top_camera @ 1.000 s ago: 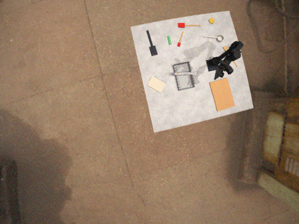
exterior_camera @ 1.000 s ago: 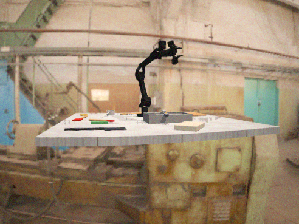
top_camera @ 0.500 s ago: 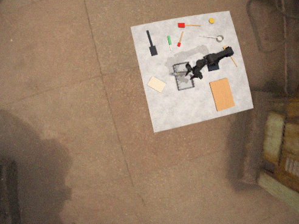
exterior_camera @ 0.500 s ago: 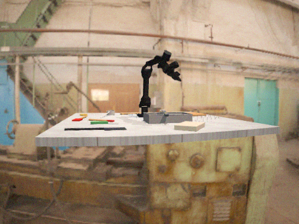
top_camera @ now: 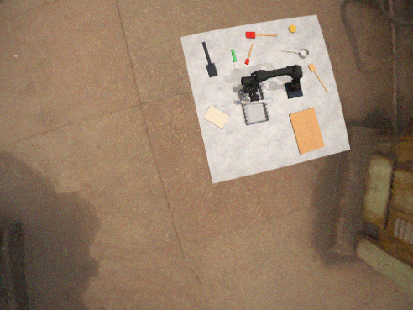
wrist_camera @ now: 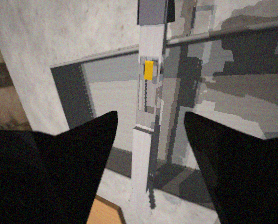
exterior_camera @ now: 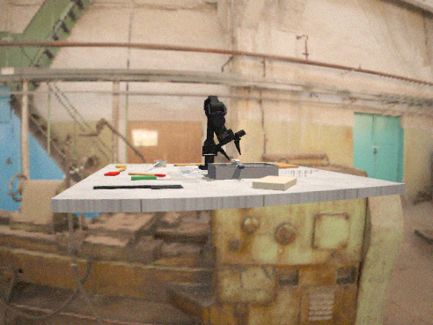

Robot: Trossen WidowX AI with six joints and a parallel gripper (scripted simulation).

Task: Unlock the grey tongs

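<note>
My gripper tip is now 3 cm short of the yellow mark, 3 cm above it and 2 cm to the right of it. Round my gripper tip: grey roasting tin: 6 cm below, 4 cm to the left, 4 cm behind; then black spatula: 36 cm to the right, 31 cm ahead, 9 cm below; then cream block: 27 cm ahead, 12 cm to the left, 8 cm below.
</note>
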